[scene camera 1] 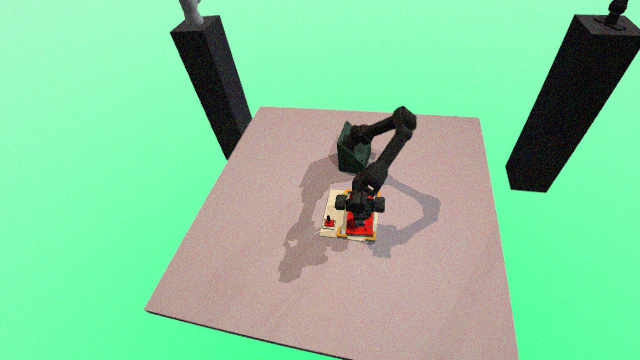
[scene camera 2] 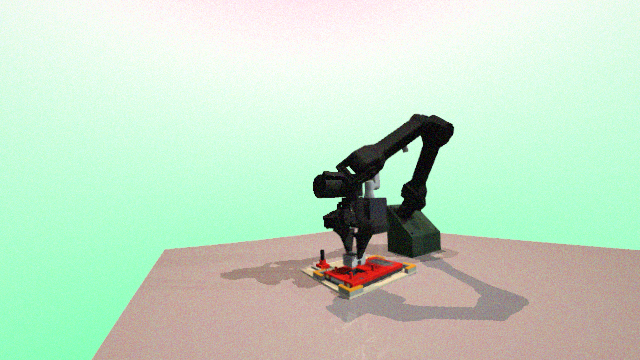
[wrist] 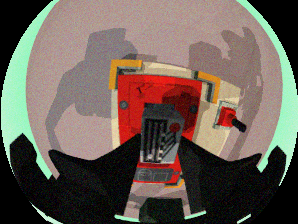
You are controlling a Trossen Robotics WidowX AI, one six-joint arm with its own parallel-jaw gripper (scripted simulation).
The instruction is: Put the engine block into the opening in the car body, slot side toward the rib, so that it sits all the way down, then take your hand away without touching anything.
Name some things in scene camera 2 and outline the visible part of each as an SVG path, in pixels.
The gripper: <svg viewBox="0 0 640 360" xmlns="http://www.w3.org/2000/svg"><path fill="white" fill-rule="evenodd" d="M341 198L342 202L338 202L337 209L323 216L324 228L327 230L333 229L333 231L340 235L346 253L352 251L354 237L356 239L357 257L362 259L371 237L376 234L389 232L388 221L386 219L367 220L367 217L364 217L364 205L367 205L364 197Z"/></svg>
A red car body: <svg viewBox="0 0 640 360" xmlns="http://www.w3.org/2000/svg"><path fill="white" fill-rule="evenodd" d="M403 264L372 257L366 259L366 264L358 264L354 268L346 266L335 267L335 269L325 271L324 276L325 280L337 286L342 284L345 287L352 288L361 284L365 288L402 271Z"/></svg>
